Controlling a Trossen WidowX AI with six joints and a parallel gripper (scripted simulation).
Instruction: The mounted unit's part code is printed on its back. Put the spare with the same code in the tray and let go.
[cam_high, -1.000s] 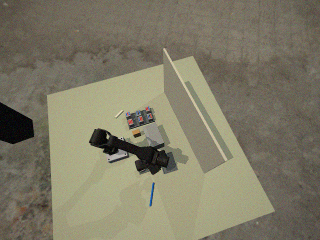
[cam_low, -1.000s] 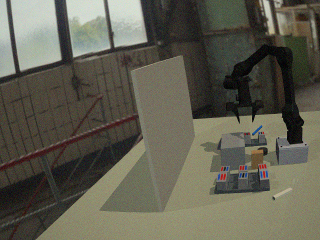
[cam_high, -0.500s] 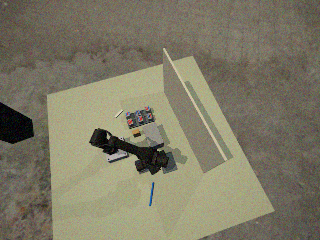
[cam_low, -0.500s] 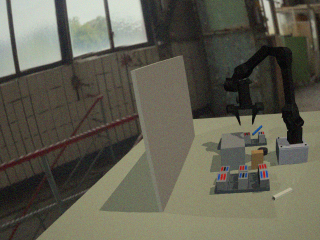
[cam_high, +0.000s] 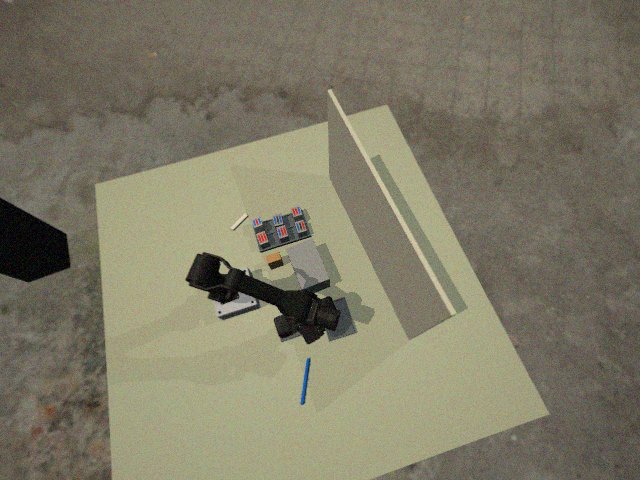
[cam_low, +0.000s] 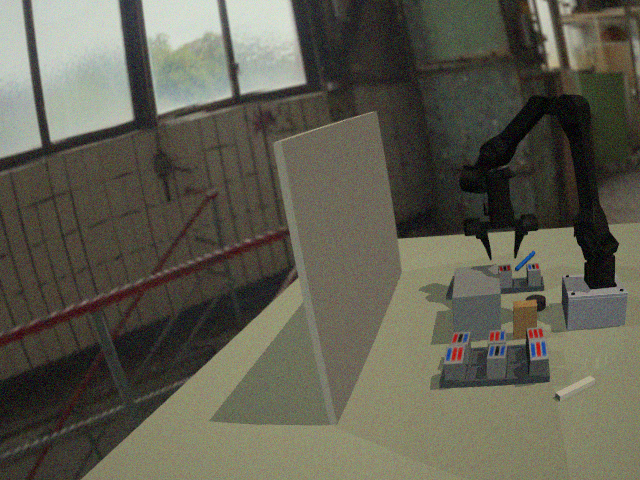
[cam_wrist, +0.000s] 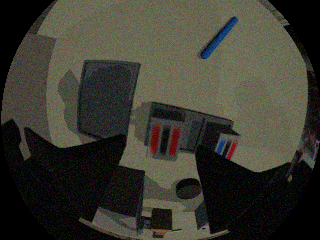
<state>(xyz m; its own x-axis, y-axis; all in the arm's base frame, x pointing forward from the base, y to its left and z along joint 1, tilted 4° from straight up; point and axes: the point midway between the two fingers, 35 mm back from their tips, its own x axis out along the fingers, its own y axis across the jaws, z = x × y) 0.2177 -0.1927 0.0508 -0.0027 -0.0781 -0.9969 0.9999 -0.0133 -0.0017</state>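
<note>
Right now my gripper tip is 3 cm above the grey spare and 1 cm to the right of it. The rest, counted from my gripper tip: striped block 8 cm behind, 3 cm below, 1 cm to the left; blue marker 16 cm to the right, 8 cm behind, 7 cm below; dark tray 10 cm ahead, 7 cm below, 2 cm to the right.
</note>
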